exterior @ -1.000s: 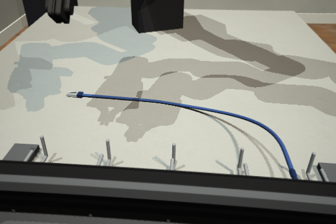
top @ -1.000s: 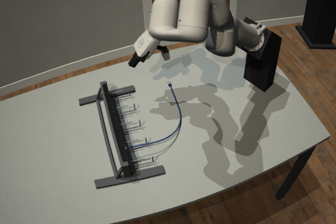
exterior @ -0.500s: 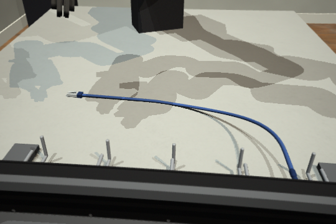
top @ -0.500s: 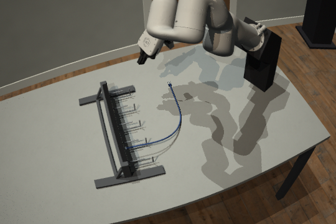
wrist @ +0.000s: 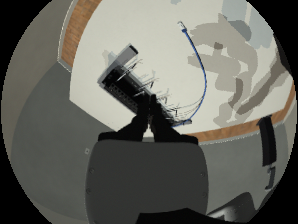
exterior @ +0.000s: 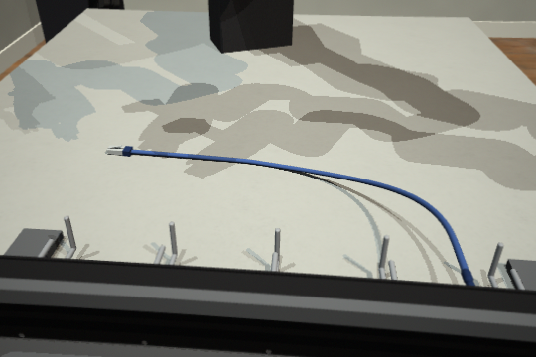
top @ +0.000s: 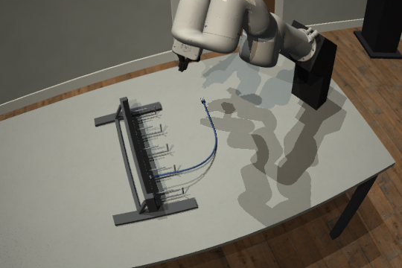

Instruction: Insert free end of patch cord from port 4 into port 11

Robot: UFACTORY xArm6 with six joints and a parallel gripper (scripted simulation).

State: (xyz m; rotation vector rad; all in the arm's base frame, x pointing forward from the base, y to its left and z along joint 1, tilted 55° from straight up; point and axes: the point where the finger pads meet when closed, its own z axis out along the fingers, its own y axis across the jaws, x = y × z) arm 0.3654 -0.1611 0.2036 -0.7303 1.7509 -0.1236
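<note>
The plug lies 23 cm below my hand, 7 cm to the right of it and 7 cm behind it.
</note>
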